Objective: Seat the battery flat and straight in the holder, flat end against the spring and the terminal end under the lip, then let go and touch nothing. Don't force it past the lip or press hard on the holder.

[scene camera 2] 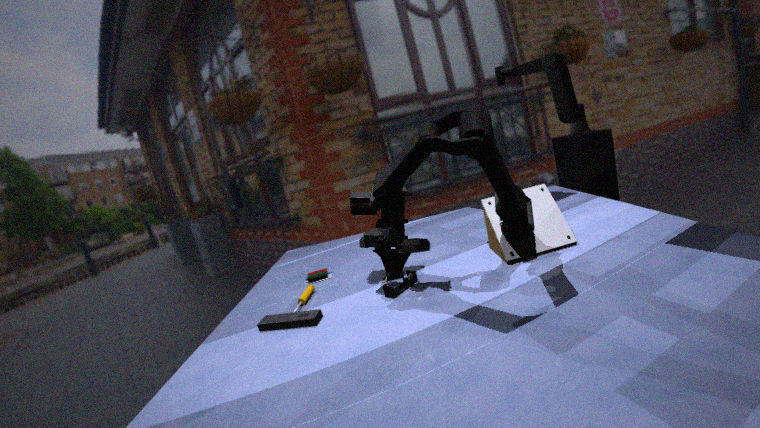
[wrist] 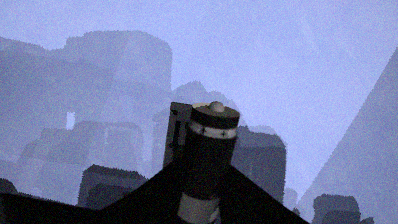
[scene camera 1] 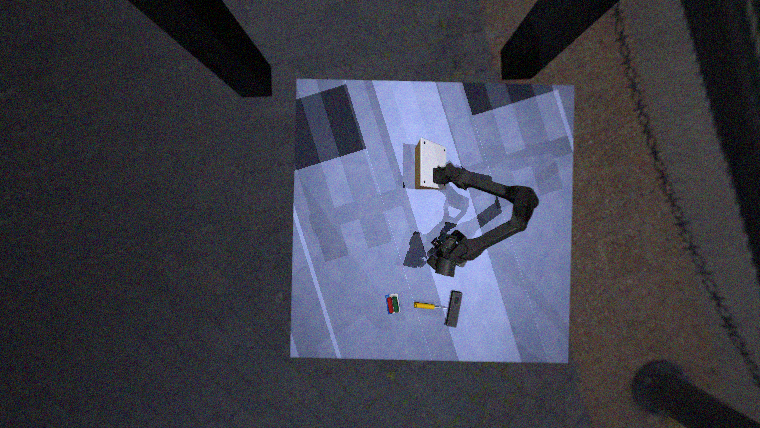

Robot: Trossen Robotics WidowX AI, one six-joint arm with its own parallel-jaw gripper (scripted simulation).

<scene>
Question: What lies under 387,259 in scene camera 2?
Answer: My gripper.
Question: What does my gripper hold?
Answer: A battery.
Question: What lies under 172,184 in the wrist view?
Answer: My gripper.
</scene>
